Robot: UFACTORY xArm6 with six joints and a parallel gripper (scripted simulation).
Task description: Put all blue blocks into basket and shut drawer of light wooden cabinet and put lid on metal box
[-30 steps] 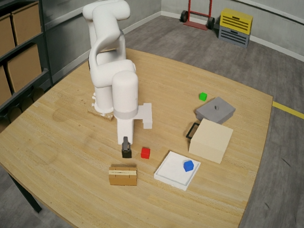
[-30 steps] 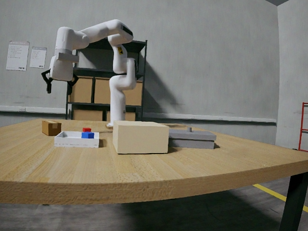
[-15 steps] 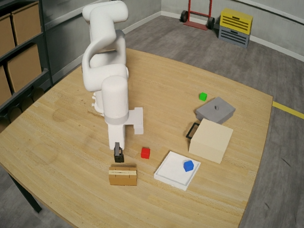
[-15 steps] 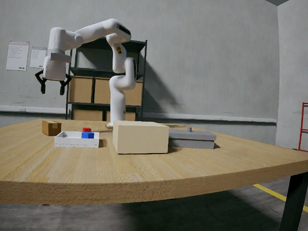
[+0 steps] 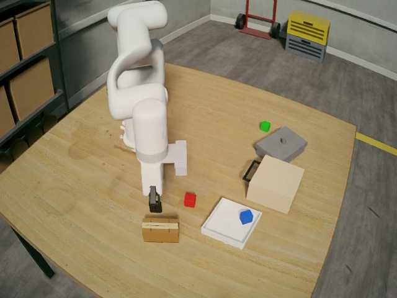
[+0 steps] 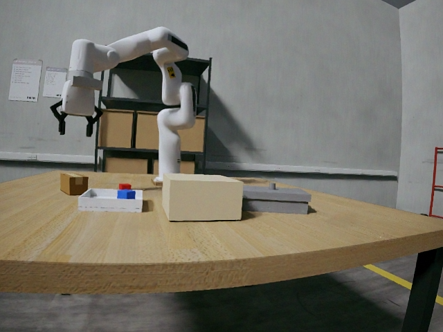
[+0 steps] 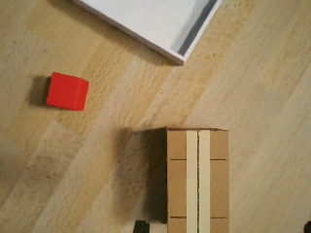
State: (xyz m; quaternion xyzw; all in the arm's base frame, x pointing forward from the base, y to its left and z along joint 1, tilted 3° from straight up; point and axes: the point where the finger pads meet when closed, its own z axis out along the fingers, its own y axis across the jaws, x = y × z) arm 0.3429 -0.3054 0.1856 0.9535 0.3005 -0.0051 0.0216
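My gripper is now 150 mm above the cardboard box. Round my hand: red block: 170 mm below, 160 mm to the left; light wooden cabinet: 360 mm to the left, 210 mm ahead, 150 mm below; white basket: 170 mm below, 160 mm ahead, 150 mm to the left.
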